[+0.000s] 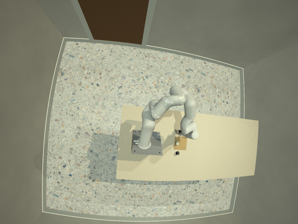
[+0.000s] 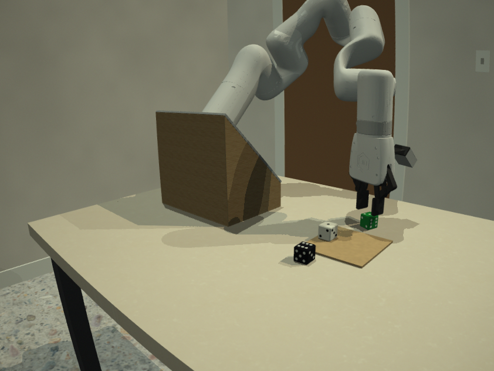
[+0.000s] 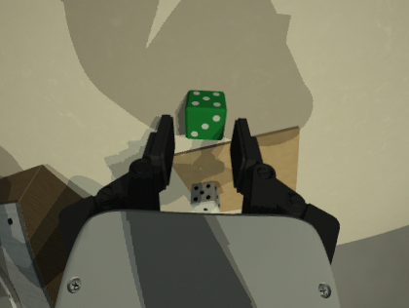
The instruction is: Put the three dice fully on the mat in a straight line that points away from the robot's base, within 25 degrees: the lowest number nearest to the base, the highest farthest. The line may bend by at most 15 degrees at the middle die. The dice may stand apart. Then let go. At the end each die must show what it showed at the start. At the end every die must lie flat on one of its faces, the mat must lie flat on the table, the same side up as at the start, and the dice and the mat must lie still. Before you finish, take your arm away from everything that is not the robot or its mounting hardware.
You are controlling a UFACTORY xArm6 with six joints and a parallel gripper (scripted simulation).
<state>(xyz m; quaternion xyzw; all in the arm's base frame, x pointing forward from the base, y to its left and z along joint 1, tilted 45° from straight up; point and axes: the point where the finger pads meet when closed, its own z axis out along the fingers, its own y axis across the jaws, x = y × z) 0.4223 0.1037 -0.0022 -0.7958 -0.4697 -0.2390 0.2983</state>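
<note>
Right now my hand is 40 mm above the green die. From my hand the other things lie so: black die (220 mm to the right, 40 mm below, 40 mm behind); white die (110 mm to the right, 50 mm behind, 40 mm below); brown mat (120 mm to the right, 50 mm below).
</note>
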